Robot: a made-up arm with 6 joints.
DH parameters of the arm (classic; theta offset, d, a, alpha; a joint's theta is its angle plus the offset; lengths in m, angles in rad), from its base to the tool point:
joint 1: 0 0.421 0 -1.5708
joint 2: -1.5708 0 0.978 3.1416
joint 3: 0 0 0 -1.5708
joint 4: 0 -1.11 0 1.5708
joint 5: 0 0.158 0 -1.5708
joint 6: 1.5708 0 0 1.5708
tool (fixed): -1.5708 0 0 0
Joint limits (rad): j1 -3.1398..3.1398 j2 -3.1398..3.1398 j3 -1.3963..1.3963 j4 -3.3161..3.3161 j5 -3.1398..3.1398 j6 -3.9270..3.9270
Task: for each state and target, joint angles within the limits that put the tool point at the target. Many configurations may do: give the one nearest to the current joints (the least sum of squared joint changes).
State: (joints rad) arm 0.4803 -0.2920 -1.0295 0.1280 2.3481 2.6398
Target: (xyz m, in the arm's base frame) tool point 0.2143 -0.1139 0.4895
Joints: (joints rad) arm 0.1997 -1.0028 -1.3963 -0.2212 2.3481 2.6398
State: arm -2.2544 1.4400 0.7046 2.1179 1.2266 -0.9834
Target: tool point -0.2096 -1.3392 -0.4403
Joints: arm -1.7963 1.3806 0.0550 2.2171 1.2266 -0.9834
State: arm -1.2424 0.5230 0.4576 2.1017 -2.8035 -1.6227
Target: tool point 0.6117 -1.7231 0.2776
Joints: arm -1.2732 1.1033 0.4313 2.0982 -2.8035 -1.6227
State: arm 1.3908 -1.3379 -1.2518 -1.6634 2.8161 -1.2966
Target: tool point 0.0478 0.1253 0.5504
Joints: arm 1.2594 -1.5864 -1.3158 -1.5258 2.8161 -1.2966
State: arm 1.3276 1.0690 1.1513 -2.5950 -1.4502 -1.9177
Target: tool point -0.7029 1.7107 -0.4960
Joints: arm 1.8865 1.8481 1.2958 -2.6215 -1.4502 -1.9177
